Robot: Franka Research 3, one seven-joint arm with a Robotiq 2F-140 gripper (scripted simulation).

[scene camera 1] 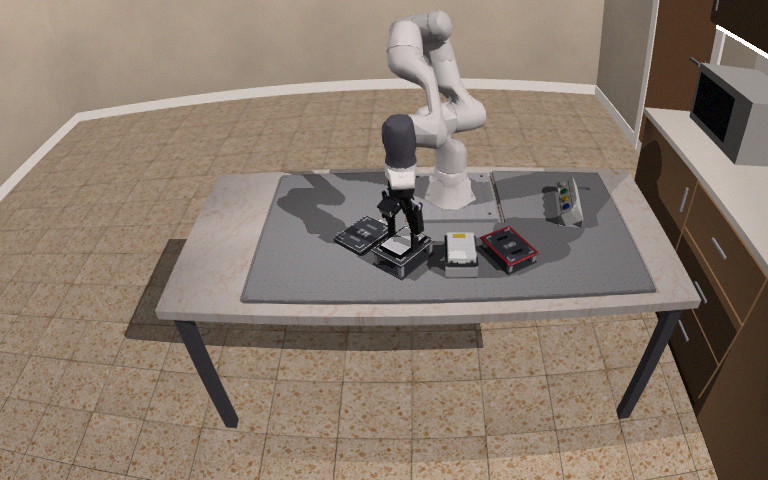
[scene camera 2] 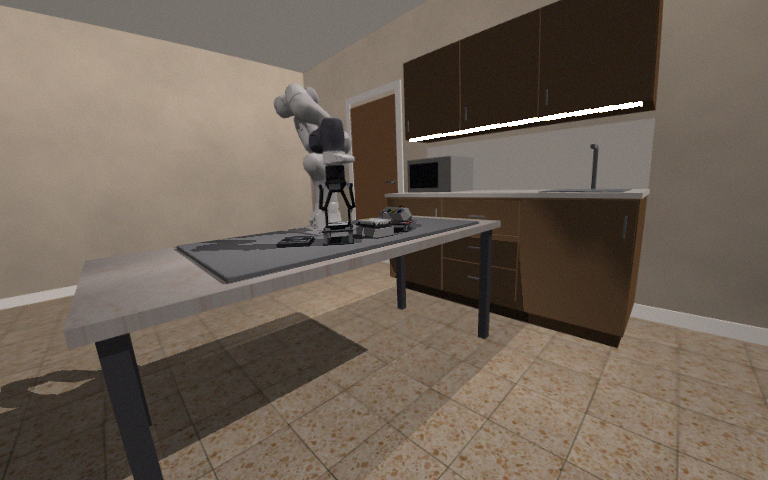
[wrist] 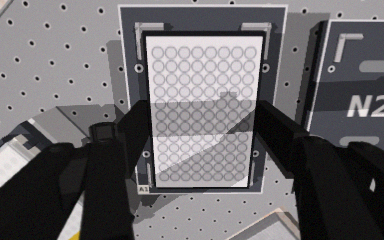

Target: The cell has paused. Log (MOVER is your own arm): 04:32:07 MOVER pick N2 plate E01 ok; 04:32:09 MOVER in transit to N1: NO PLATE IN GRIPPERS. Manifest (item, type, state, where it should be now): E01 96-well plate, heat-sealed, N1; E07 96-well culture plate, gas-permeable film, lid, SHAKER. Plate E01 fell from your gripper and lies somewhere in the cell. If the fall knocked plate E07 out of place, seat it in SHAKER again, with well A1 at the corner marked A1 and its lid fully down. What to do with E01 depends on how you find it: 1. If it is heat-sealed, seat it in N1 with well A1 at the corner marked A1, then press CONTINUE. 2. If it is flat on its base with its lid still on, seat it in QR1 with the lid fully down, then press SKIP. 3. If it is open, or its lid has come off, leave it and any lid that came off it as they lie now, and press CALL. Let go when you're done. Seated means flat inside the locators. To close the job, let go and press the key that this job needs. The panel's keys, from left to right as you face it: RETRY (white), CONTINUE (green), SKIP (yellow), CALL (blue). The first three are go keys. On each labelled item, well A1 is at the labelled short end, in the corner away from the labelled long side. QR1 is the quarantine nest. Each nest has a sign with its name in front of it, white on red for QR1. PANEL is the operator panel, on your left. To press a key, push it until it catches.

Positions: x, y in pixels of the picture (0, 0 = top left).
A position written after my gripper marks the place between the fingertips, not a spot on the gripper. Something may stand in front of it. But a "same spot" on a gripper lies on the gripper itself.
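I can see my gripper in scene camera 1 [403, 243], and scene camera 2 and the wrist view show it as well. On my gripper, [wrist: 47, 189] and [scene camera 2: 351, 200] are the same spot.
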